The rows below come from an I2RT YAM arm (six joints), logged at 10 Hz.
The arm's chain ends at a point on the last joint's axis. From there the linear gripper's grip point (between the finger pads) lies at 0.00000 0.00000 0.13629 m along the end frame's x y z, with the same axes.
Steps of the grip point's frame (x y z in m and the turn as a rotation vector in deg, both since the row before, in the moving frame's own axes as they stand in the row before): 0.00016, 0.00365, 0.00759, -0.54, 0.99, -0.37; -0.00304, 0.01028, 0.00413, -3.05, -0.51, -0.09; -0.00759, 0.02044, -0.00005, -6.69, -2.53, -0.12; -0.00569, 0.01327, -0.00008, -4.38, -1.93, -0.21; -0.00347, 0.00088, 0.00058, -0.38, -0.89, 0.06; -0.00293, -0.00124, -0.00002, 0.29, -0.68, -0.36
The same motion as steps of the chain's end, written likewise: -0.00220, 0.00237, 0.00762, -0.54, 0.99, -0.37; -0.00183, 0.00303, 0.00433, -3.05, -0.51, -0.09; -0.00160, 0.00456, 0.00101, -6.69, -2.53, -0.12; -0.00112, 0.00285, 0.00040, -4.38, -1.93, -0.21; -0.00135, -0.00002, 0.00060, -0.38, -0.89, 0.06; -0.00131, -0.00056, -0.00001, 0.29, -0.68, -0.36
